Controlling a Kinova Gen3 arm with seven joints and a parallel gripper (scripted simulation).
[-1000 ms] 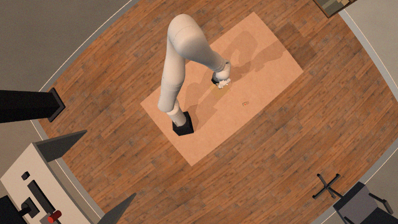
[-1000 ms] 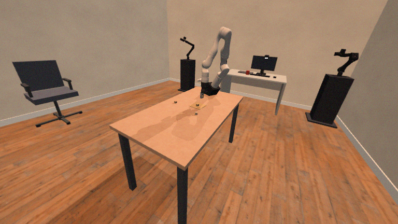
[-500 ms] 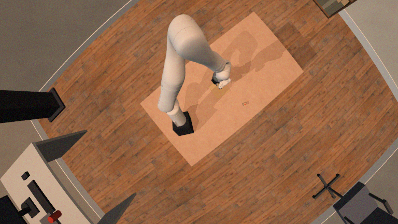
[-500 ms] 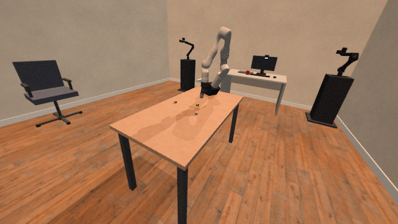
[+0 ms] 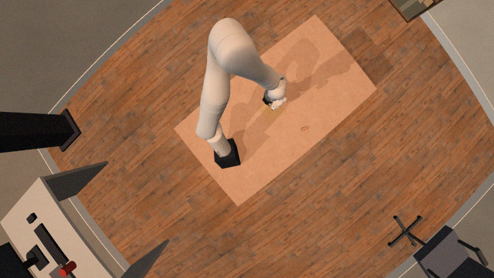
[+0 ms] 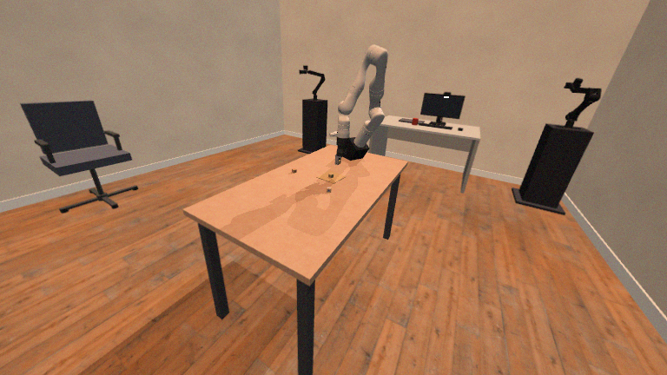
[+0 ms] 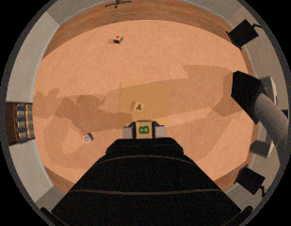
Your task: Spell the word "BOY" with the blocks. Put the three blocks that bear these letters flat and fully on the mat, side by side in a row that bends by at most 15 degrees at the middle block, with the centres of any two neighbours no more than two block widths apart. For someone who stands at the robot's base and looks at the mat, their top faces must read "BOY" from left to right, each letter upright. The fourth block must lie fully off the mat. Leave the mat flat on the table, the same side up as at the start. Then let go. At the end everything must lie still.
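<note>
My hand is 4 cm to the left of the mat and 12 cm above it.
</note>
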